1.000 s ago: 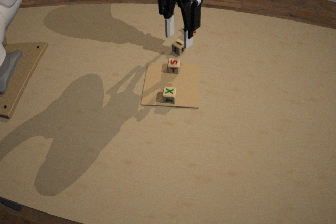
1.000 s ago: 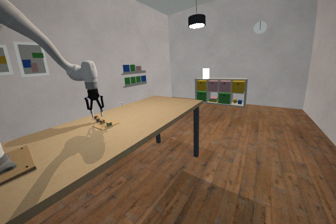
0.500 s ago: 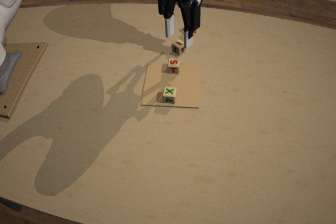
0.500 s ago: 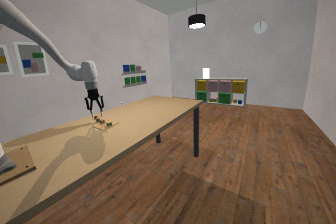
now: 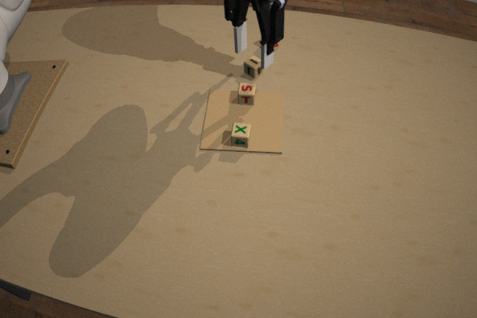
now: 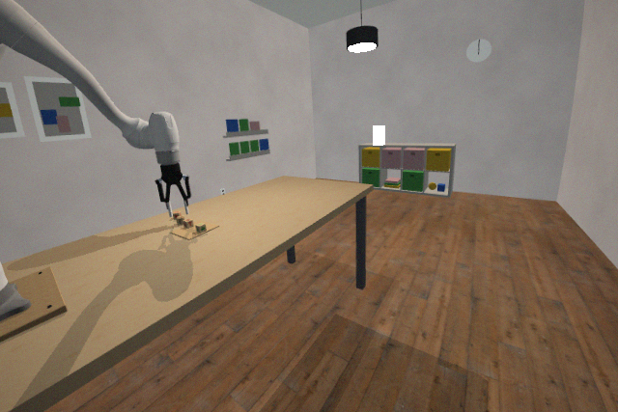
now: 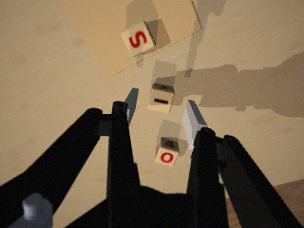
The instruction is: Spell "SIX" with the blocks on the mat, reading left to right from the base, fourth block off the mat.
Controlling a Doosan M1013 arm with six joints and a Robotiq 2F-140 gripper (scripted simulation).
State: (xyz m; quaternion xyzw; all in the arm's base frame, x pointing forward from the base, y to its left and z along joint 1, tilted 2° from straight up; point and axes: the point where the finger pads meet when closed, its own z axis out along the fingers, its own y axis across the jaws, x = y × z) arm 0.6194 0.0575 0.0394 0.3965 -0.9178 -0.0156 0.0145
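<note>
The I block is 6 cm below my hand. From my hand the other things lie so: O block: 8 cm to the left, 6 cm below, 4 cm ahead; tan mat: 12 cm to the right, 7 cm below, 2 cm behind; S block: 8 cm to the right, 5 cm below, 2 cm behind.
</note>
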